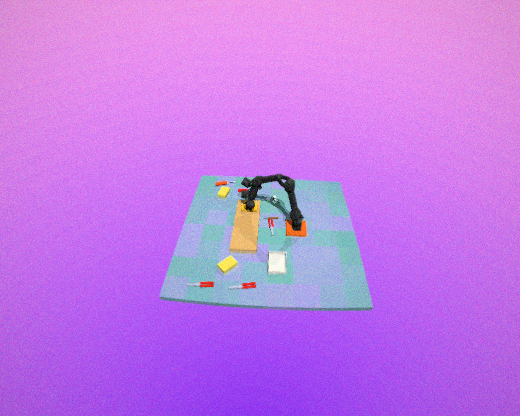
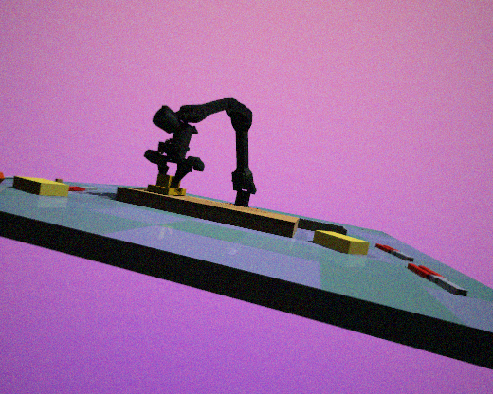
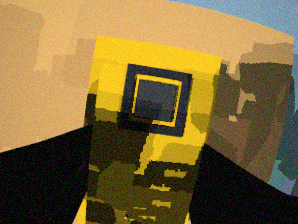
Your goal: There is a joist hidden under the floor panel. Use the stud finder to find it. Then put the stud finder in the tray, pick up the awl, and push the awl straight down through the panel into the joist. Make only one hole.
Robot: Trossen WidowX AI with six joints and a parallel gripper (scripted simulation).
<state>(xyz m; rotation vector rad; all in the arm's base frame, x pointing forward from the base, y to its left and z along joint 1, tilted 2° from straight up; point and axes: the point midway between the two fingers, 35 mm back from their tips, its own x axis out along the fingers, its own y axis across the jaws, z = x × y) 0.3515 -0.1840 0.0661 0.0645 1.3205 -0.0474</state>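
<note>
Right now my gripper tip is 20 cm past the white tray, 50 cm to the right of it and 5 cm above it. From my gripper tip the other things lie so: yellow stud finder (2 cm above); awl (16 cm behind, 7 cm to the left, 6 cm below).
</note>
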